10 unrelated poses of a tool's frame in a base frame.
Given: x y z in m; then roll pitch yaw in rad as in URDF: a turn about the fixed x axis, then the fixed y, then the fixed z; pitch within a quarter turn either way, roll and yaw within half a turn.
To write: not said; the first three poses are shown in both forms.
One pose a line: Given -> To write
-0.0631 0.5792 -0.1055 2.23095 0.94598 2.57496 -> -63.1 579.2 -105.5 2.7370 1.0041 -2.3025
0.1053 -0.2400 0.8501 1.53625 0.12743 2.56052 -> 105.3 -240.0 850.1 2.9918 0.5763 -1.5299
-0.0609 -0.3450 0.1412 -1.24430 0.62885 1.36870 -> -60.9 -345.0 141.2 1.2068 -1.0974 -0.9656
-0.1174 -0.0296 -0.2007 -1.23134 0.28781 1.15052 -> -117.4 -29.6 -200.7 0.8127 -0.9655 -0.9751
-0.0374 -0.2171 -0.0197 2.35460 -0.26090 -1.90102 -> -37.4 -217.1 -19.7 2.0462 -0.8169 -3.0577
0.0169 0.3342 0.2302 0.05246 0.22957 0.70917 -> 16.9 334.2 230.2 0.7147 0.2081 -0.1108
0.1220 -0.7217 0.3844 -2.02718 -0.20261 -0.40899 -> 122.0 -721.7 384.4 0.0106 0.4538 -2.0718
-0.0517 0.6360 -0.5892 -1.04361 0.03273 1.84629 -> -51.7 636.0 -589.2 2.0893 -0.9902 0.4112
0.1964 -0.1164 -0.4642 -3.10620 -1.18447 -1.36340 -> 196.4 -116.4 -464.2 1.4911 0.2272 1.9676
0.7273 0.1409 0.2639 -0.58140 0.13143 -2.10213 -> 727.3 140.9 263.9 -2.1567 0.4312 0.4227
